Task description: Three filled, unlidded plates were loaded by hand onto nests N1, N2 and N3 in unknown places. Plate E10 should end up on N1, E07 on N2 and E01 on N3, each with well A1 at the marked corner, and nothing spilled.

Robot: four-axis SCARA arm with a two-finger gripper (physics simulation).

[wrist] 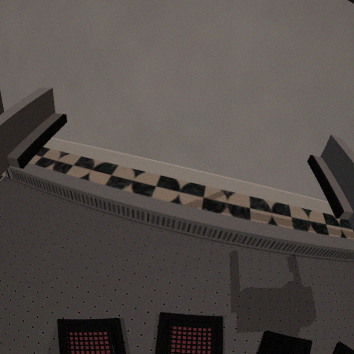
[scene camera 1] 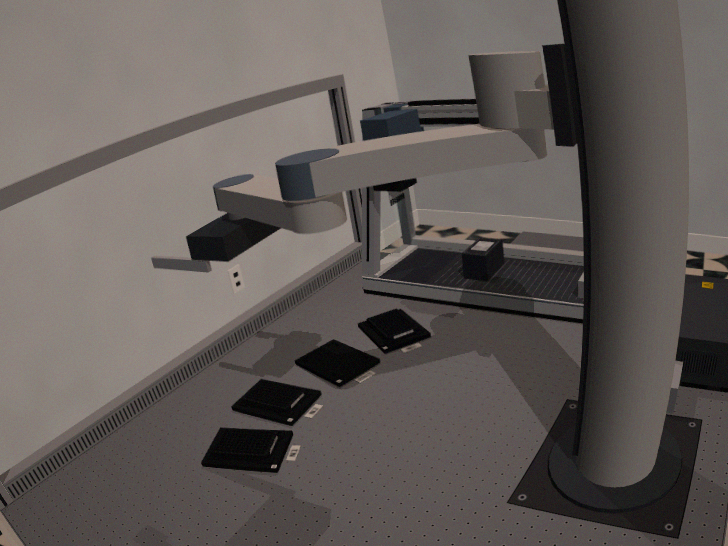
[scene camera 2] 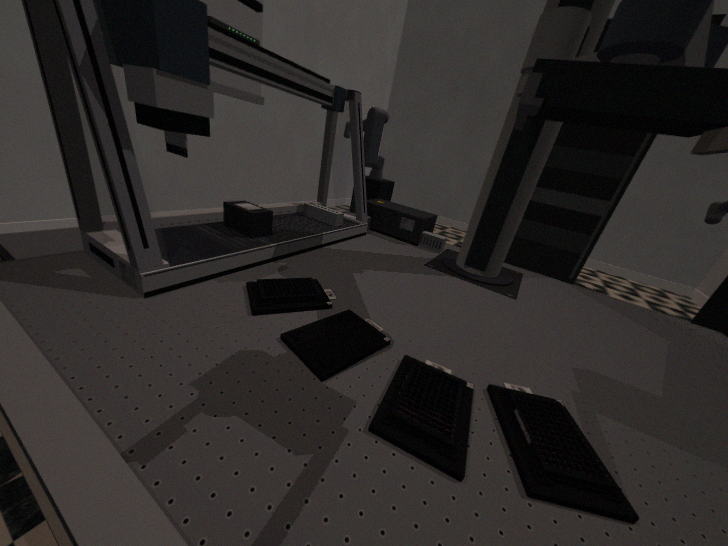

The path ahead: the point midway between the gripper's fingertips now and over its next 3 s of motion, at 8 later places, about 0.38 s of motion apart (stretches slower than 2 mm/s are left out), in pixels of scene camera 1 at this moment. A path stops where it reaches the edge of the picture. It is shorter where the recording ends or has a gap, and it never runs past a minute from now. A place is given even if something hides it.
My gripper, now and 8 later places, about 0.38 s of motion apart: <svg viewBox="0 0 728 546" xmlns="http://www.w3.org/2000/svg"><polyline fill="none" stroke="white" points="184,243 201,237 220,245 229,278 238,311 241,322 268,324 290,343 297,370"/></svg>
